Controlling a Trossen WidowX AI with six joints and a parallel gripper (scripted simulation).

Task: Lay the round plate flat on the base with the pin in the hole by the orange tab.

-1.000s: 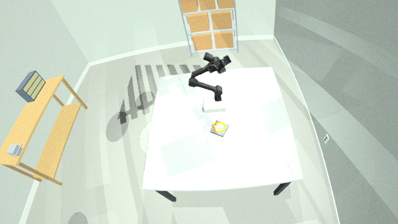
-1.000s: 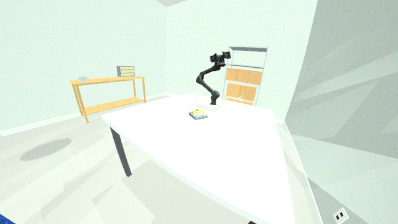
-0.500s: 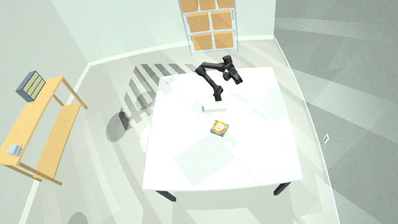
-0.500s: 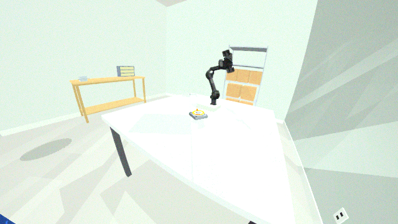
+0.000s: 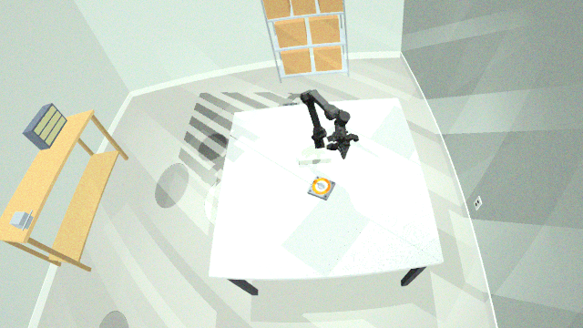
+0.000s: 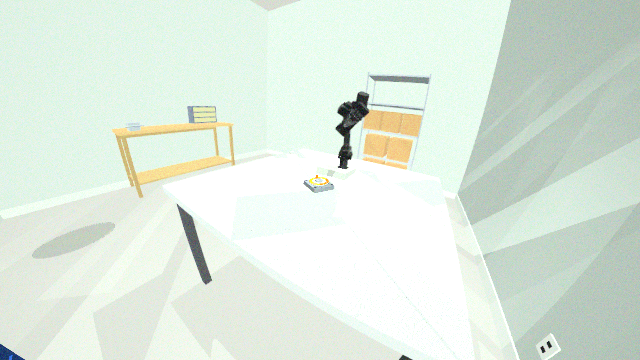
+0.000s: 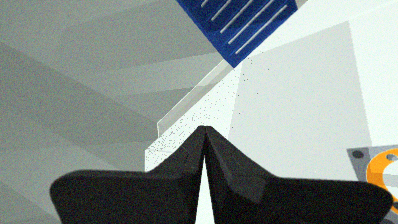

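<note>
The square grey base is 31 cm below my gripper tip, 13 cm to the right of it and 6 cm behind it.
</note>
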